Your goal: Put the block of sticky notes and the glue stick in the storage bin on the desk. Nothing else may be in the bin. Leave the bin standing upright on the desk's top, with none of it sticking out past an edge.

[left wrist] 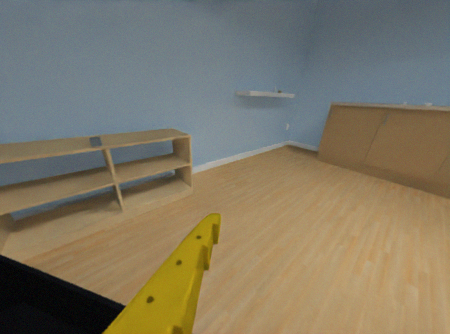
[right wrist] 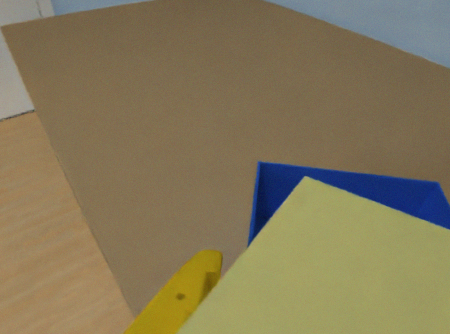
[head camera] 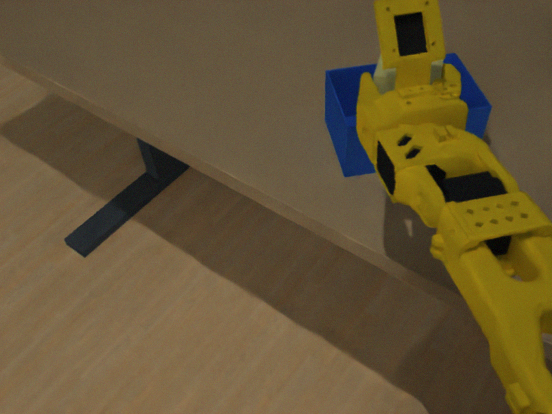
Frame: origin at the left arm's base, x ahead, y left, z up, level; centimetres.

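Seen in the pictures: left hand at its tool point: [left wrist: 219, 224]; right hand at its tool point: [right wrist: 220, 272] [head camera: 369, 77].
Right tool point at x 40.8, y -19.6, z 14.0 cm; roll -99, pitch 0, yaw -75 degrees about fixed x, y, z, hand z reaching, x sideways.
Note:
A point is followed by its place in that frame.
The blue storage bin [head camera: 347, 135] {x 48.8, y -18.6, z 0.9 cm} [right wrist: 272, 187] {x 59.1, y -17.8, z -0.8 cm} stands upright on the desk, partly covered by my right arm in the head view and by the notes in the right wrist view. My right gripper [head camera: 412, 82] [right wrist: 227, 280] {x 40.8, y -19.6, z 14.0 cm} is shut on the pale yellow block of sticky notes [head camera: 384, 80] {x 38.5, y -20.6, z 15.3 cm} [right wrist: 340, 255] {x 41.2, y -21.8, z 15.4 cm}, over the bin in the head view. The notes hide the other jaw and most of the bin's inside in the right wrist view. My left gripper [left wrist: 216, 222] shows one notched jaw; it is fully open, away from the desk. The glue stick does not show.
The brown desk top [head camera: 200, 75] {x 68.8, y 1.6, z -5.5 cm} [right wrist: 175, 125] {x 70.9, y -1.0, z -5.5 cm} has its front edge running diagonally in the head view, with a dark desk foot [head camera: 115, 215] below. In the left wrist view, a low wooden shelf unit [left wrist: 182, 150] {x -152.5, y -82.7, z -34.1 cm}, a white wall shelf [left wrist: 260, 93] {x -250.2, y -22.7, z 20.2 cm} and a wooden cabinet [left wrist: 355, 132] {x -279.7, y 107.2, z -23.3 cm} stand beyond the floor.

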